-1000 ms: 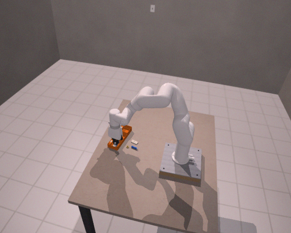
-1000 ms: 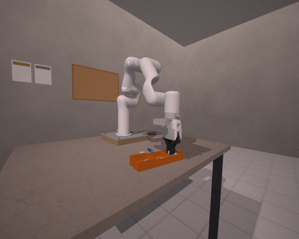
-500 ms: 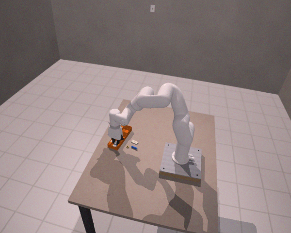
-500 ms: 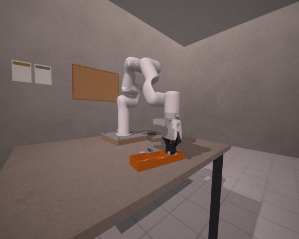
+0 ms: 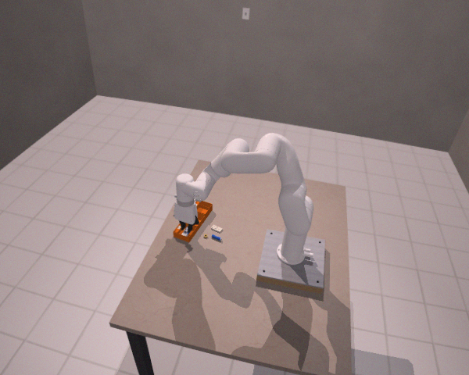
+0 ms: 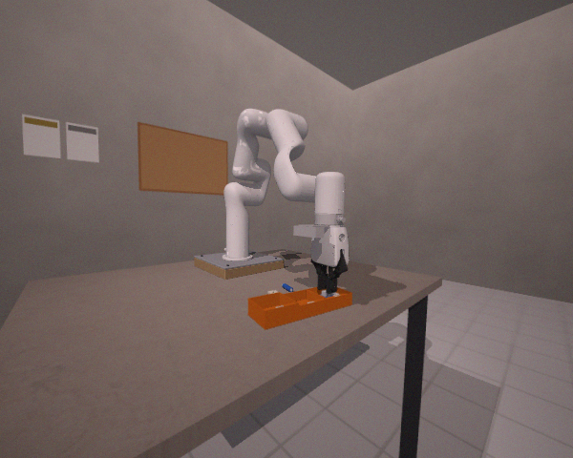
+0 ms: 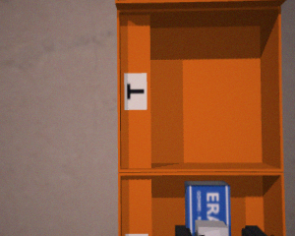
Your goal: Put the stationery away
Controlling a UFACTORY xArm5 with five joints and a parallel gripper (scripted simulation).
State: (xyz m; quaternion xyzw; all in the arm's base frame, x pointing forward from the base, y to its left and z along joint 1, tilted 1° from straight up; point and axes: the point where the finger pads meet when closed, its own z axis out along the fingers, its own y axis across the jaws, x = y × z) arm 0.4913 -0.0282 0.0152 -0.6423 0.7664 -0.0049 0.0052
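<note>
The grey item is 2 cm below my hand. The rest, counted from my hand: brass hex nut: 9 cm behind, 5 cm below, 1 cm to the right; blue eraser: 4 cm below, 1 cm to the left; bin: 8 cm to the right, 3 cm below, 1 cm behind.
</note>
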